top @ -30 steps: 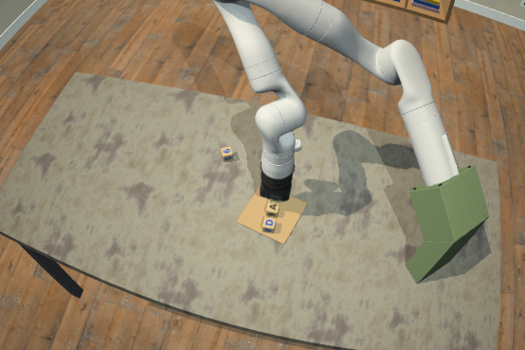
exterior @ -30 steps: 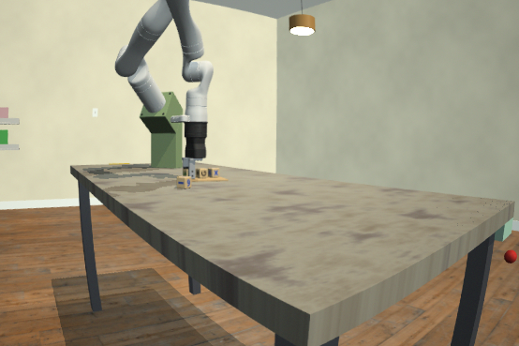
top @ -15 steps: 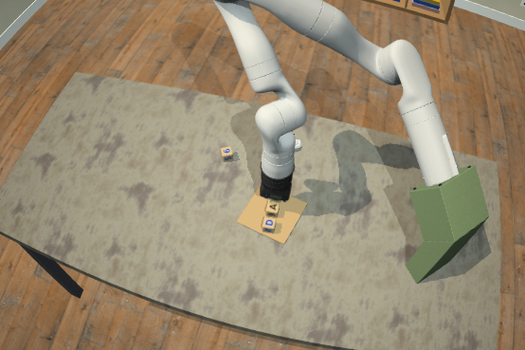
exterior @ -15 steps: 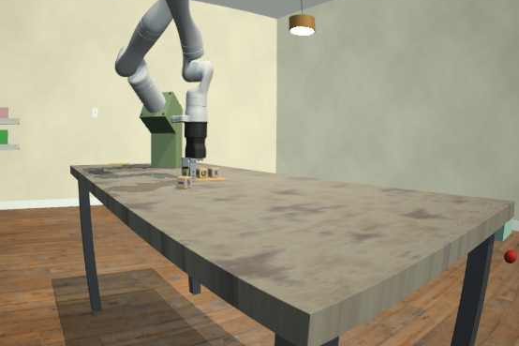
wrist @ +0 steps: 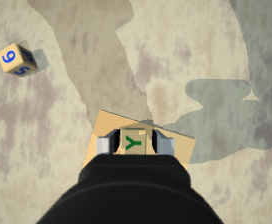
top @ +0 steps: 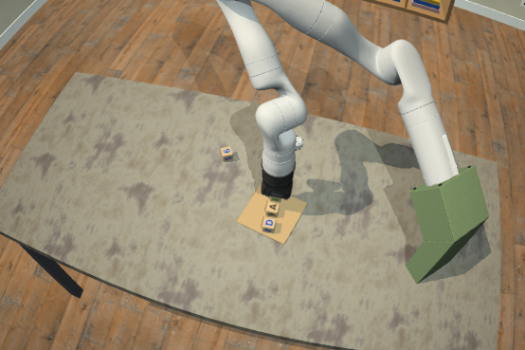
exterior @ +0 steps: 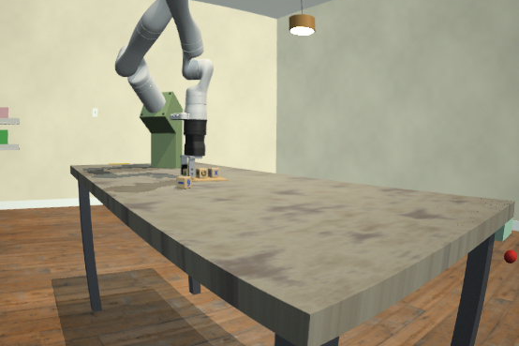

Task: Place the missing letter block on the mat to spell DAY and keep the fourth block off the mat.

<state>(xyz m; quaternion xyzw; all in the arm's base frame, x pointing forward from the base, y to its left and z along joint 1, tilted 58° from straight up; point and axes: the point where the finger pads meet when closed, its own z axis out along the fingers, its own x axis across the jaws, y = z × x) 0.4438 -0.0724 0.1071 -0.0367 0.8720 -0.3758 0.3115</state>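
The Y block is 10 mm below my hand. The rest, counted from my hand: 6 block 140 mm ahead, 130 mm to the right, 20 mm below; D block 100 mm to the left, 20 mm ahead, 10 mm below.
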